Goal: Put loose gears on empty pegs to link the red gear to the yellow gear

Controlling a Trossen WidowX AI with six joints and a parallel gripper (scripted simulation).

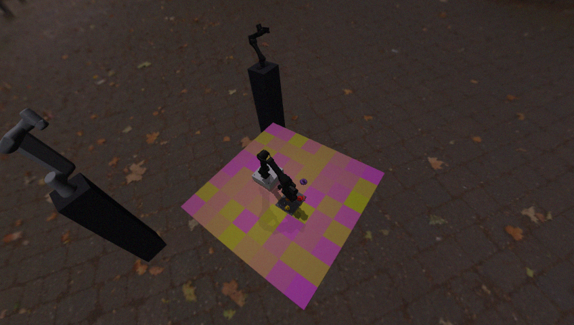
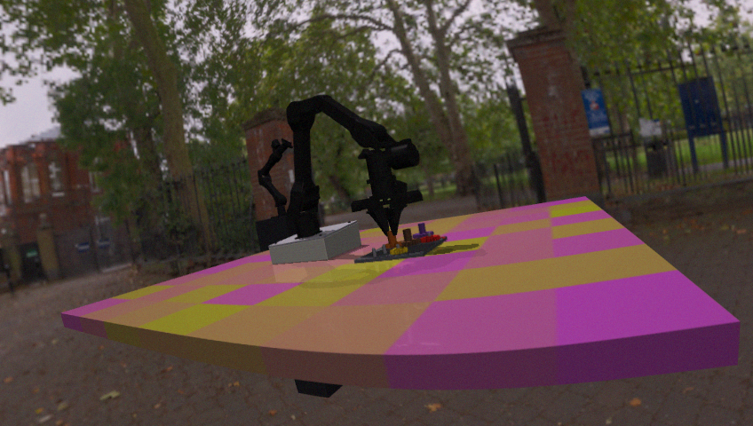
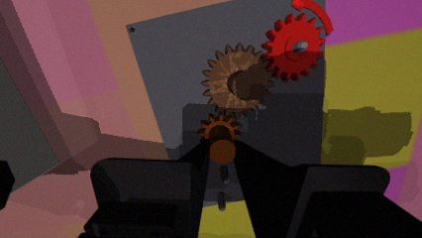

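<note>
The orange gear is 10 mm below my gripper tip. Also, from my gripper tip: brown gear 40 mm to the left, 20 mm below, 20 mm ahead; red gear 80 mm ahead, 60 mm to the left, 30 mm below; red arrow 100 mm ahead, 90 mm to the left, 30 mm below.
</note>
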